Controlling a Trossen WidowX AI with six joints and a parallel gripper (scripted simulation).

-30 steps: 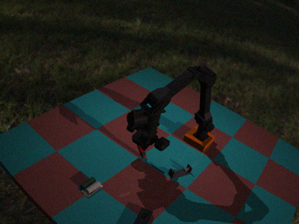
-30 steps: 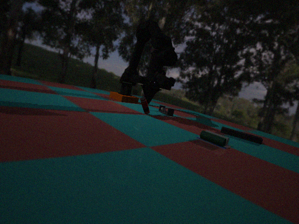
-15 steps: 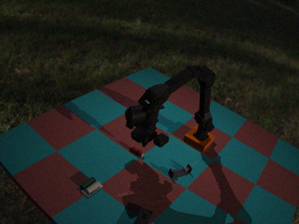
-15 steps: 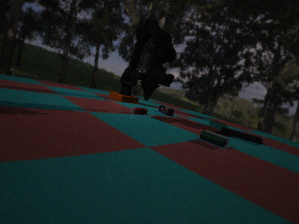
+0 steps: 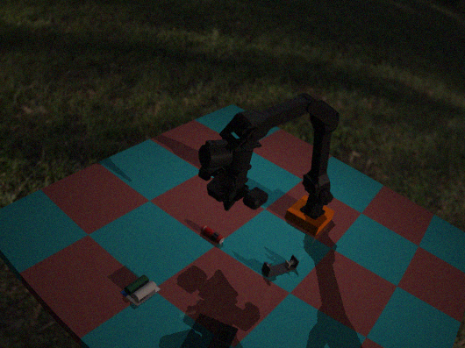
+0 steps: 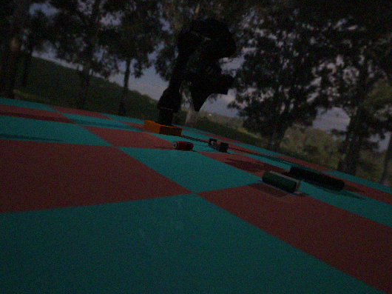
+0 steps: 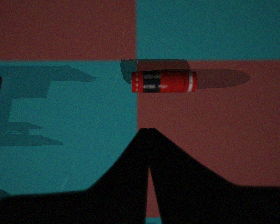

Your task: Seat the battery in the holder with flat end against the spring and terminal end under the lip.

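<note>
The battery is 110 mm below my gripper tip and 30 mm to the right of it. Round my gripper tip: white block 310 mm ahead, 110 mm below, 20 mm to the left; then dark bar 300 mm ahead, 270 mm to the left, 100 mm below.
</note>
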